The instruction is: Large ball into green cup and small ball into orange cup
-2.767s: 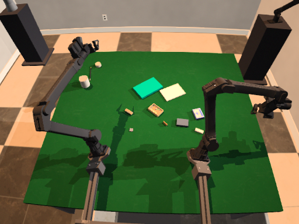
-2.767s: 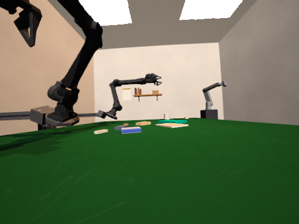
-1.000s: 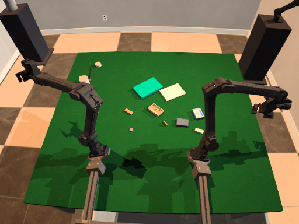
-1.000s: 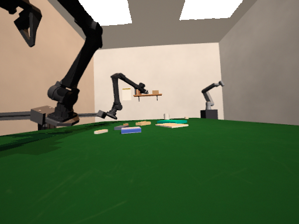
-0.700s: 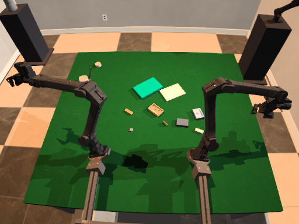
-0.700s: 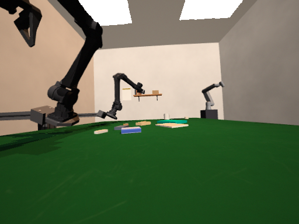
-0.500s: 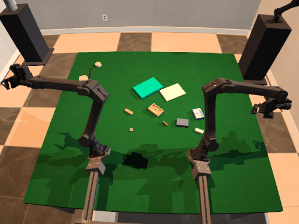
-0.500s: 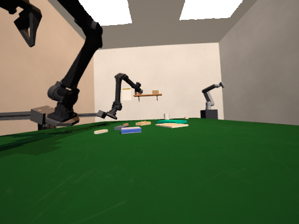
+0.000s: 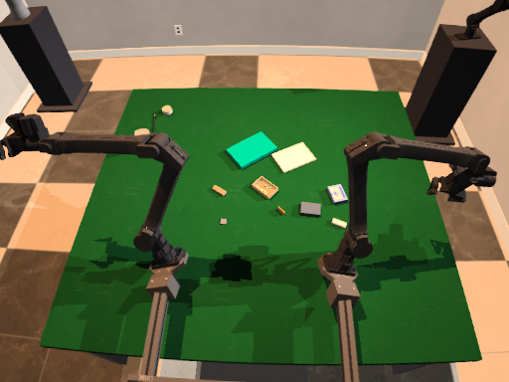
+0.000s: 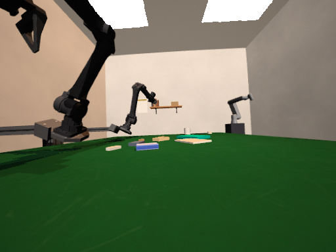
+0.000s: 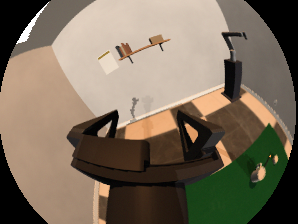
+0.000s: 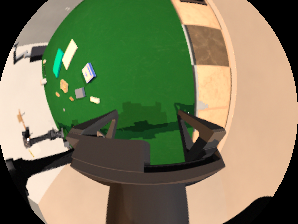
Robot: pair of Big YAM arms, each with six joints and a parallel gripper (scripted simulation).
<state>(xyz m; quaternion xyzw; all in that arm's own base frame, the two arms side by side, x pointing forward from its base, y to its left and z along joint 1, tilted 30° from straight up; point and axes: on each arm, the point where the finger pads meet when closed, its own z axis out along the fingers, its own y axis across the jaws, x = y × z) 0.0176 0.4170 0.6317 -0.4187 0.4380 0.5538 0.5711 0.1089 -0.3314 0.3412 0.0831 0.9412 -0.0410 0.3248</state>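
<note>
The covered wooden puzzle is 690 mm to the left of my right hand, 240 mm below it and 190 mm ahead of it. From my right hand the other things lie so: white cylinder (1350 mm to the left, 460 mm ahead, 200 mm below); then cream board (550 mm to the left, 390 mm ahead, 240 mm below); then teal board (770 mm to the left, 430 mm ahead, 240 mm below).
</note>
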